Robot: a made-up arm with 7 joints.
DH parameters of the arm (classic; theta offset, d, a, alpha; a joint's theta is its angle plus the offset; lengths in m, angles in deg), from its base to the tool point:
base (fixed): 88.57 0 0.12 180
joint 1: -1.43 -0.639 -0.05 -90
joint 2: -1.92 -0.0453 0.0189 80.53
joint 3: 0 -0.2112 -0.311 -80.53
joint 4: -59.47 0 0.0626 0
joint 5: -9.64 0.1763 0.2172 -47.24
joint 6: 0 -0.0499 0.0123 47.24
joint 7: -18.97 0.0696 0.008 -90
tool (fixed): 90 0.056 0 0
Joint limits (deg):
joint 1: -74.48..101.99
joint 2: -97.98..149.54
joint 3: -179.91..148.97
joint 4: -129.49..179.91
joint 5: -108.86..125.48
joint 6: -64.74..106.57
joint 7: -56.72..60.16
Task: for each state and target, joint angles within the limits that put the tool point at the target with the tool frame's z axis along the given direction. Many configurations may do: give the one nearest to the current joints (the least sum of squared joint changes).
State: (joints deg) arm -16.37 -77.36 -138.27 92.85 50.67 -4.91 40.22
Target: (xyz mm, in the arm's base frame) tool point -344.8 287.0 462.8 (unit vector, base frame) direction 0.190 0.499 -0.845
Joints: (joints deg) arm -22.51 -79.54 -151.80 73.56 37.64 4.52 52.14
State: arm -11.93 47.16 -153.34 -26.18 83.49 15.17 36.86
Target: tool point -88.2 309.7 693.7 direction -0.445 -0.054 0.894
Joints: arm 6.22 21.02 -146.06 -40.06 68.92 28.01 41.84
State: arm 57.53 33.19 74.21 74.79 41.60 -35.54 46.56
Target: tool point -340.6 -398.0 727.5 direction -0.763 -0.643 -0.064
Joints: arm 13.46 43.61 60.67 105.45 49.99 -44.47 10.90
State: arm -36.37 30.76 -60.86 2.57 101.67 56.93 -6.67
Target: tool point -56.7 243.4 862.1 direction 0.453 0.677 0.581
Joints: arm -42.65 2.94 -72.40 -8.33 88.64 71.65 22.02
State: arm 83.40 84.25 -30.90 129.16 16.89 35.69 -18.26
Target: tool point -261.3 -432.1 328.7 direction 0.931 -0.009 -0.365
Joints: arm 61.06 105.84 -40.21 150.43 39.09 50.22 4.23
